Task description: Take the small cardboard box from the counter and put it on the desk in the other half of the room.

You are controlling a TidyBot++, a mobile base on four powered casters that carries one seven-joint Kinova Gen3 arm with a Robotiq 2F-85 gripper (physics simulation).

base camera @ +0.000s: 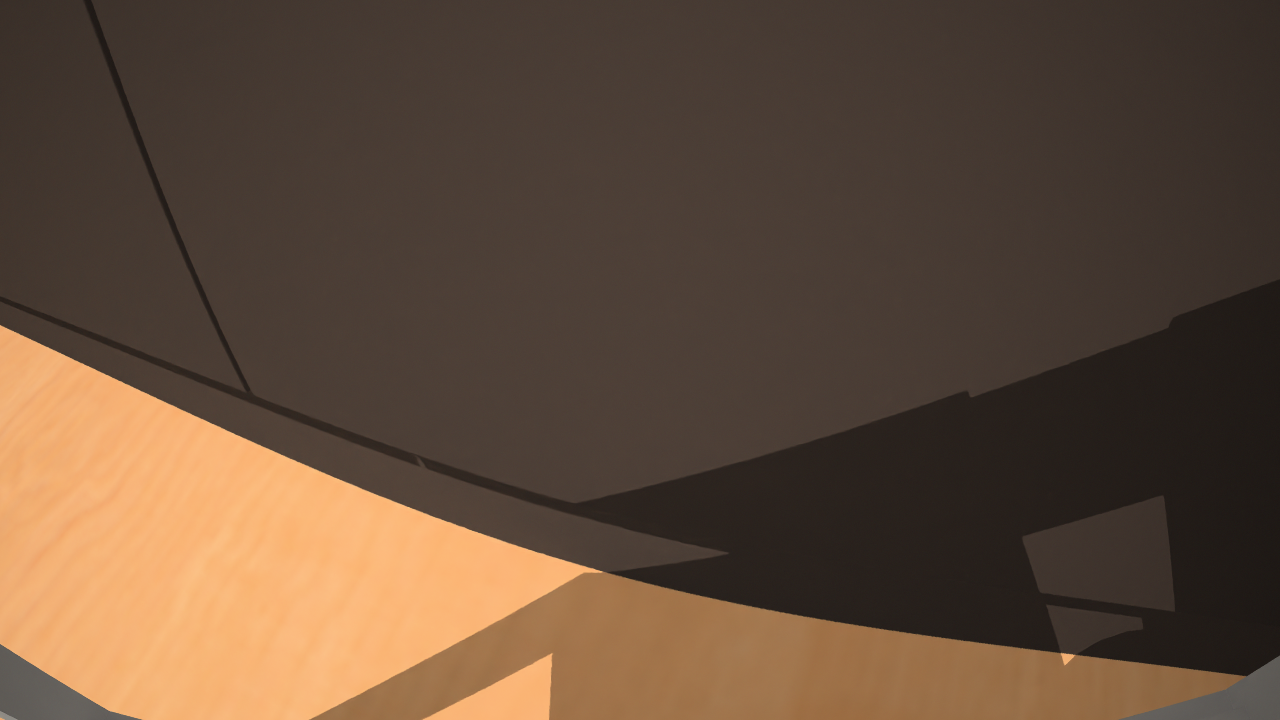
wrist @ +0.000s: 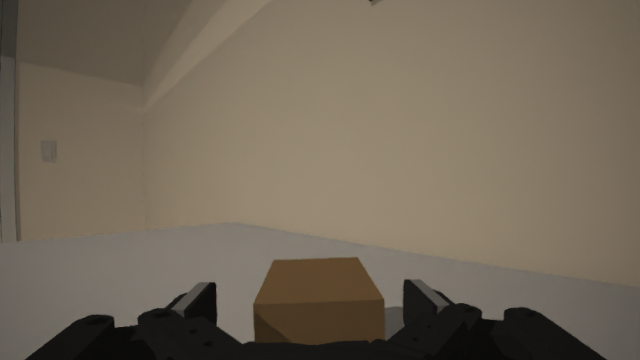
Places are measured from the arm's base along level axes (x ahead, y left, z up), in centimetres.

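Pixels of known places: gripper, fingertip midpoint: (wrist: 310, 302).
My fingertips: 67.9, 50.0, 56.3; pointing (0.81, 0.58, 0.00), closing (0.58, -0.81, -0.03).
Ahead of a thing's pixels: the offset from my fingertips to its top centre, as dx, dy, dz. "pt": to the spot under its first point. Level surfaces: height alone.
The small cardboard box {+3.9, +2.3, +0.0} (wrist: 319, 300) is a plain brown block on the pale grey counter top {dz -5.0} (wrist: 150, 270) in the wrist view, at the bottom middle. My gripper (wrist: 310, 302) is open. One finger stands to the left of the box and one to the right, with a gap on each side. The lower part of the box is hidden behind the gripper's body. The gripper and the box do not show in the base camera view. The desk does not show in either view.
Beige walls (wrist: 375, 140) stand behind the counter and meet in a corner at the left. A light switch (wrist: 48, 151) is on the left wall. In the base camera view, a dark brown cabinet front {pt -43.9, -48.2, -70.8} (base camera: 581, 250) rises close ahead above the wooden floor {dz -96.0} (base camera: 223, 537).
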